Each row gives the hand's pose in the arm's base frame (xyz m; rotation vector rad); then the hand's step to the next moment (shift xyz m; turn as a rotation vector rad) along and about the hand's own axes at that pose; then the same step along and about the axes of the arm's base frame.
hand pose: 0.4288 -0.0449 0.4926 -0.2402 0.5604 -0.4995
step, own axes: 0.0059 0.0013 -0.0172 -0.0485 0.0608 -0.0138
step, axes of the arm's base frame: -0.0048 -0.0033 -0.0173 -0.0198 0.0757 -0.0109
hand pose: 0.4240 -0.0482 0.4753 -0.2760 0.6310 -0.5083
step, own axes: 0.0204 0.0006 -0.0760 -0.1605 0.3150 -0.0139
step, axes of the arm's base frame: -0.0330 -0.0174 -0.0693 -0.0041 0.3493 -0.0562
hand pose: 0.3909 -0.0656 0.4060 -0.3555 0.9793 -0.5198
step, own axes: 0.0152 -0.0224 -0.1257 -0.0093 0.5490 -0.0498
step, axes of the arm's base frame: -0.1063 -0.0337 -0.0640 0.0931 0.4545 -0.2979
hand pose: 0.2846 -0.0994 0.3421 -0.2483 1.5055 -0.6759
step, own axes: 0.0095 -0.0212 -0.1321 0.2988 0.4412 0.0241
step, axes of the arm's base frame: -0.1335 0.0113 -0.0071 0.1141 0.1805 -0.4888
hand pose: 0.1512 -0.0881 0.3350 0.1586 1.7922 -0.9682
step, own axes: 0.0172 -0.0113 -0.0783 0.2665 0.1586 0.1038
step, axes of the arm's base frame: -0.0705 0.0397 0.0017 0.0392 -0.0506 -0.3207
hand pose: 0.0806 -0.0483 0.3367 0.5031 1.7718 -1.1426
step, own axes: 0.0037 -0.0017 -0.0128 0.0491 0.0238 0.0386
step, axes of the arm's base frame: -0.0092 0.0097 -0.0008 0.0127 -0.0288 -0.0590
